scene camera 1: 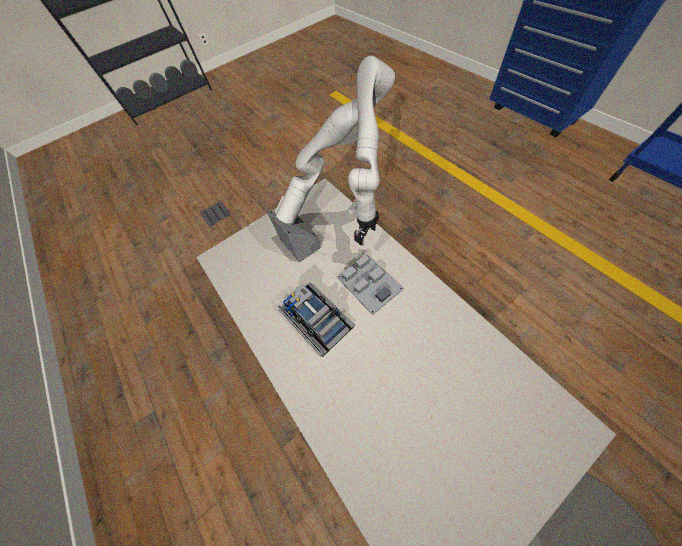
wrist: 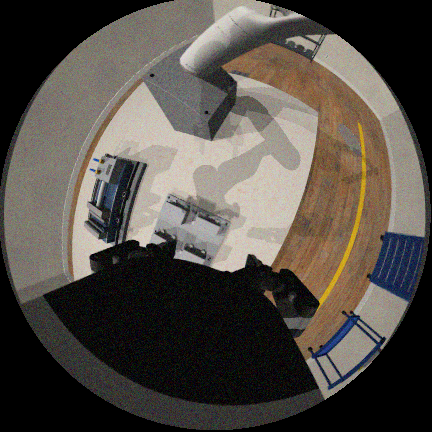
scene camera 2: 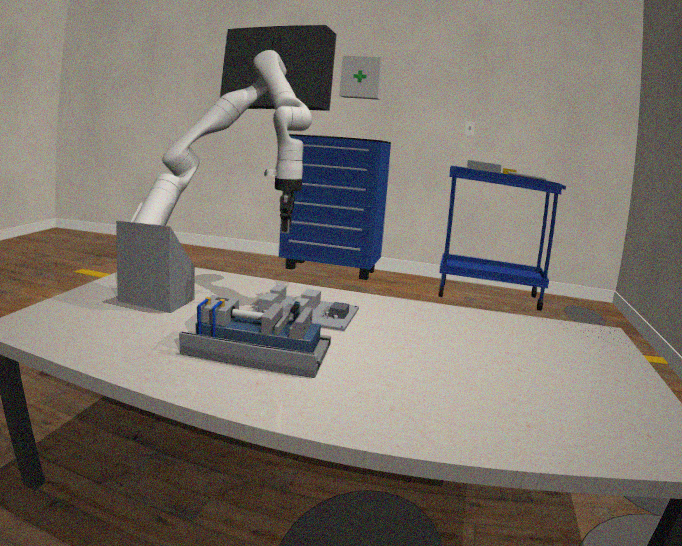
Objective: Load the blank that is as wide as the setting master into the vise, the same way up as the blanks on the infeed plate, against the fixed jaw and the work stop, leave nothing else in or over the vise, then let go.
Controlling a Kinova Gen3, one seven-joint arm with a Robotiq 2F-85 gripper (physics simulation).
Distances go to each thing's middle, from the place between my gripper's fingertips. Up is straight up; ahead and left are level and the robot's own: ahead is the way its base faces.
Labels:
The grey infeed plate [scene camera 1: 365,297] is 200 mm below my hand, 90 mm ahead of it and 80 mm to the right of it.

